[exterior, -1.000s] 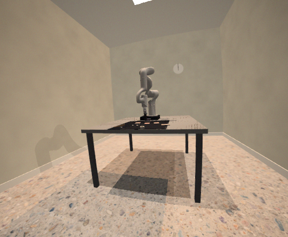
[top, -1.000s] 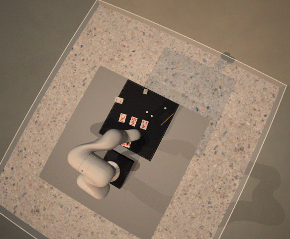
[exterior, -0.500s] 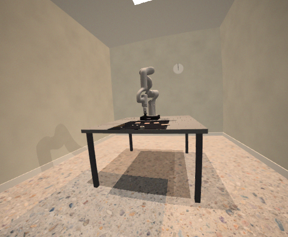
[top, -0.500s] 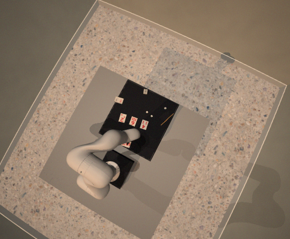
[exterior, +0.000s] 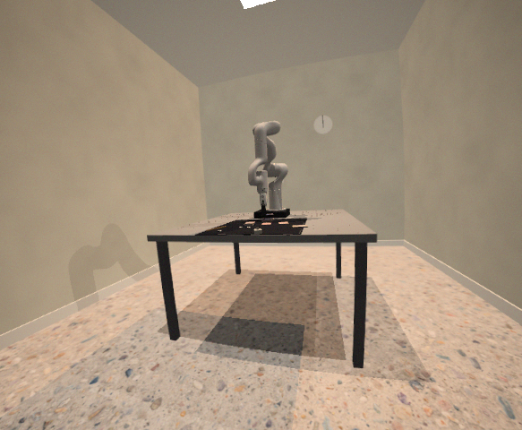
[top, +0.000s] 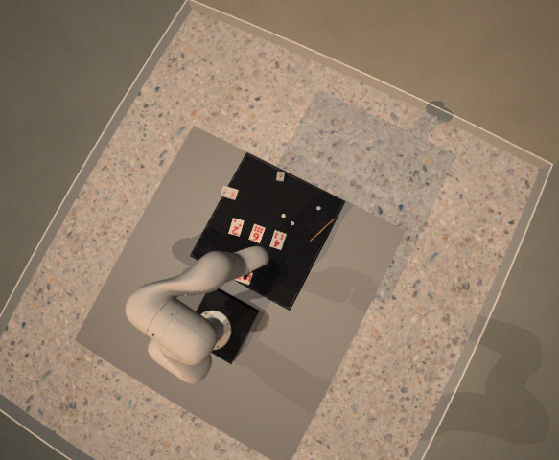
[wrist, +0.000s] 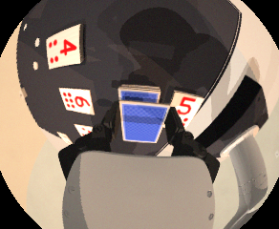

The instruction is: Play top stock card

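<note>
Right now the red 5 card is 80 mm behind my hand, 20 mm to the left of it and 60 mm below it. Round my hand: black card cloth 190 mm ahead, 80 mm below; then thin wooden stick 300 mm ahead, 260 mm to the right, 60 mm below; then small block 480 mm ahead, 50 mm to the left, 50 mm below.
</note>
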